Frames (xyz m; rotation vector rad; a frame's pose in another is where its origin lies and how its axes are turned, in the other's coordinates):
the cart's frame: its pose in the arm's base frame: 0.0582 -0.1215 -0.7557 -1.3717 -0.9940 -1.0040
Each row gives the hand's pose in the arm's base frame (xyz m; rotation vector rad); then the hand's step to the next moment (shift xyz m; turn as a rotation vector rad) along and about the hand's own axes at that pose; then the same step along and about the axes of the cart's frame.
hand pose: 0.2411 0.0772 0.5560 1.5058 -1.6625 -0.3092
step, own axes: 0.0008 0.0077 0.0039 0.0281 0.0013 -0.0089
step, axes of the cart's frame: 0.0007 -0.0086 -0.0005 0.0191 0.0032 -0.0223
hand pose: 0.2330 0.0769 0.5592 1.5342 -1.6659 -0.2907
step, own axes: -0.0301 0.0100 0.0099 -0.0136 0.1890 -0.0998
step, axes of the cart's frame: -0.0158 -0.0136 0.0259 0.1570 -0.1192 0.0837
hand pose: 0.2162 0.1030 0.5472 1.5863 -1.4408 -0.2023
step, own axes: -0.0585 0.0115 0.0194 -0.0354 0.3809 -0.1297
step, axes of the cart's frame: -0.0375 -0.0296 0.0406 0.2615 -0.2752 0.1382
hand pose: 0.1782 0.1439 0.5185 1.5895 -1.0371 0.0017
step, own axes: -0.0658 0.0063 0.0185 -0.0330 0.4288 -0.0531
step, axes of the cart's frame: -0.0483 -0.0419 0.0250 0.2552 -0.3416 0.0772
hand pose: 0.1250 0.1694 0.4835 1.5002 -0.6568 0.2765
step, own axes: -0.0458 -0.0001 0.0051 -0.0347 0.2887 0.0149
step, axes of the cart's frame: -0.0355 -0.0289 0.0049 0.1552 -0.2463 0.0053
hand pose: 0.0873 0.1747 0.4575 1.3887 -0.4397 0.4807
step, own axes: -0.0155 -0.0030 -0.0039 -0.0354 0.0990 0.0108
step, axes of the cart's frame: -0.0143 -0.0074 0.0025 0.0357 -0.0993 -0.0055
